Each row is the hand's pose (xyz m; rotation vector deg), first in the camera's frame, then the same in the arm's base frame.
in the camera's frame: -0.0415 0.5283 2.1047 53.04 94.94 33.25
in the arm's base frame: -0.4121 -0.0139 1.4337 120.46 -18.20 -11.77
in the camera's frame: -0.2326 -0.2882 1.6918 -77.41 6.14 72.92
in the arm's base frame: -0.6818 0.5304 0.7233 -21.76 30.87 -36.18
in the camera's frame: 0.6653 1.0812 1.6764 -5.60 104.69 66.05
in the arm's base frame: -0.0453 -0.9050 1.1885 79.43 24.97 3.75
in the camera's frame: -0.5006 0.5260 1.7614 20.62 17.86 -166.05
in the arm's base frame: -0.0352 0.3865 1.2717 -41.44 -23.23 64.20
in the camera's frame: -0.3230 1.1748 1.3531 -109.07 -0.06 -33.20
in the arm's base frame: 0.5957 -0.0819 1.2295 -32.81 97.07 -107.42
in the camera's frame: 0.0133 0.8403 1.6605 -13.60 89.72 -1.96
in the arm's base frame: 0.0468 -0.2165 1.2194 98.96 44.82 -58.76
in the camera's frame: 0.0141 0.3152 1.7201 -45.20 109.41 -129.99
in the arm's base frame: -0.3634 0.0301 0.9954 -73.81 -100.20 39.31
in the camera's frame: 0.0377 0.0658 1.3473 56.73 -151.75 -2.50
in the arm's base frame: -0.3349 0.1195 0.5562 88.42 122.70 51.19
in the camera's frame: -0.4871 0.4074 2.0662 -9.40 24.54 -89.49
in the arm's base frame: -0.3018 0.4356 1.4551 -66.37 -35.44 139.72
